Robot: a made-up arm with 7 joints. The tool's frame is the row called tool.
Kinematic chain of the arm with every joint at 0, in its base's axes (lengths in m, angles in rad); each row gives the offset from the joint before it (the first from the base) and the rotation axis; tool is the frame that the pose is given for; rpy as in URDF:
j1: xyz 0 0 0 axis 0.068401 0.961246 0.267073
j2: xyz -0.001 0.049 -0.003 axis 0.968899 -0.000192 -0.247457
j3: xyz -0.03 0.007 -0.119 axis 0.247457 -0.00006 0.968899
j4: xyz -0.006 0 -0.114 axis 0.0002 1 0.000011
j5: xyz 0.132 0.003 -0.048 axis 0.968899 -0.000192 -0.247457
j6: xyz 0.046 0 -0.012 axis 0.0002 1 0.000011
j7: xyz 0.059 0 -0.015 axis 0.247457 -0.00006 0.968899
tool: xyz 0 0 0 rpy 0 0.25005 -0.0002
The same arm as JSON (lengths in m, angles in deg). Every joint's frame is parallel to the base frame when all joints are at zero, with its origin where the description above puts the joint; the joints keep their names.
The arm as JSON. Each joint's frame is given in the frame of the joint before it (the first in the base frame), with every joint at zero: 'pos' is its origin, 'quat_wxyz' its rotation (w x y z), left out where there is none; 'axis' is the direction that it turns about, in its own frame. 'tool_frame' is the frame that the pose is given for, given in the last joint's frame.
{"length_unit": "m", "angle_unit": "deg", "joints": [
  {"joint": "j1", "pos": [0.0, 0.0, 0.0], "axis": [0.068403, 0.961235, 0.26711]},
  {"joint": "j2", "pos": [-0.001, 0.049, -0.003], "axis": [0.968889, -0.0002, -0.247497]},
  {"joint": "j3", "pos": [-0.03, 0.007, -0.119], "axis": [0.247497, -0.0001, 0.968889]},
  {"joint": "j4", "pos": [-0.006, 0.0, -0.114], "axis": [0.0002, 1.0, 0.0]},
  {"joint": "j5", "pos": [0.132, 0.003, -0.048], "axis": [0.968889, -0.0002, -0.247497]},
  {"joint": "j6", "pos": [0.046, 0.0, -0.012], "axis": [0.0002, 1.0, 0.0]},
  {"joint": "j7", "pos": [0.059, 0.0, -0.015], "axis": [0.247497, -0.0001, 0.968889]}
], "tool_frame": {"pos": [0.0, 0.0, 0.0], "quat_wxyz": [0.992195, 0.000012, 0.1247, -0.000099]}}

